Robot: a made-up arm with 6 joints.
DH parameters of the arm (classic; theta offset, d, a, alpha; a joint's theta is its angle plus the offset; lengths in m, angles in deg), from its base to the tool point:
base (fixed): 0 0 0 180
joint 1: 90 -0.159 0.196 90
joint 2: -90 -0.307 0.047 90
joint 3: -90 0.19 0.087 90
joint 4: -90 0.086 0.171 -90
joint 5: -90 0.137 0.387 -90
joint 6: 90 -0.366 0.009 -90
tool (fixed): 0 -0.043 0 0
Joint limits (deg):
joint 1: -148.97..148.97
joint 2: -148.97..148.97
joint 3: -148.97..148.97
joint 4: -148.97..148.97
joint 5: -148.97..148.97
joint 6: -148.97..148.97
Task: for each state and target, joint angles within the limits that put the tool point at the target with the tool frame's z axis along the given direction. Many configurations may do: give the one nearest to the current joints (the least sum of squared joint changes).
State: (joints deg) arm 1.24 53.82 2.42 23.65 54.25 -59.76
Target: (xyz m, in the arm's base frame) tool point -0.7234 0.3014 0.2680 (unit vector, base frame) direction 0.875 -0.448 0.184
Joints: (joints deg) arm -3.95 81.69 12.21 28.37 31.98 -35.04
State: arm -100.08 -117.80 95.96 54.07 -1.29 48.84
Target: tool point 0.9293 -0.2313 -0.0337 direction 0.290 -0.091 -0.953
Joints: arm -137.26 -134.39 71.66 51.87 13.88 94.74
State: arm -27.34 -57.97 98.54 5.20 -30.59 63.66
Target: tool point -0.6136 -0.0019 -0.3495 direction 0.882 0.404 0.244
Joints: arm -10.23 -86.12 105.99 11.41 -21.19 26.79
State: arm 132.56 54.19 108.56 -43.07 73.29 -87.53
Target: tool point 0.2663 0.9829 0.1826 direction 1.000 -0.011 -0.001
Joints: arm 147.39 86.68 118.03 -29.19 39.78 -128.75
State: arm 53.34 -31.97 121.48 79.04 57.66 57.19
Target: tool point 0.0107 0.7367 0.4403 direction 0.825 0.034 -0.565
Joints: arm 58.35 -44.24 132.29 59.99 34.01 73.67
